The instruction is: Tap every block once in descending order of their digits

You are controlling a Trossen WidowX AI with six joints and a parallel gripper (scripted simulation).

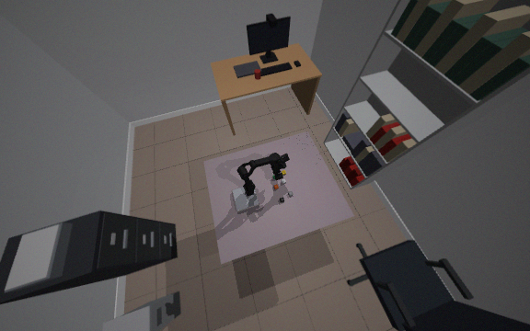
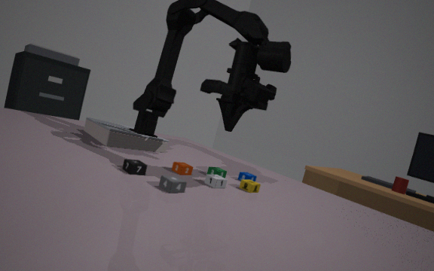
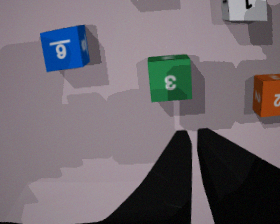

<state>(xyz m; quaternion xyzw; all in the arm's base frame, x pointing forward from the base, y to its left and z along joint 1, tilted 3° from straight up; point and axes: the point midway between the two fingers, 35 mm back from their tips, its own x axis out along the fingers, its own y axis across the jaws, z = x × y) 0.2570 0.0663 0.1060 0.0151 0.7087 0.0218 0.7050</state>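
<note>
The orange block lies 2 cm behind my gripper tip, 9 cm to the right of it and 10 cm below it. Also, from my gripper tip: blue block 3 cm ahead, 8 cm to the left, 10 cm below; green block 10 cm below; white 1 block 6 cm ahead, 6 cm to the right, 10 cm below.
</note>
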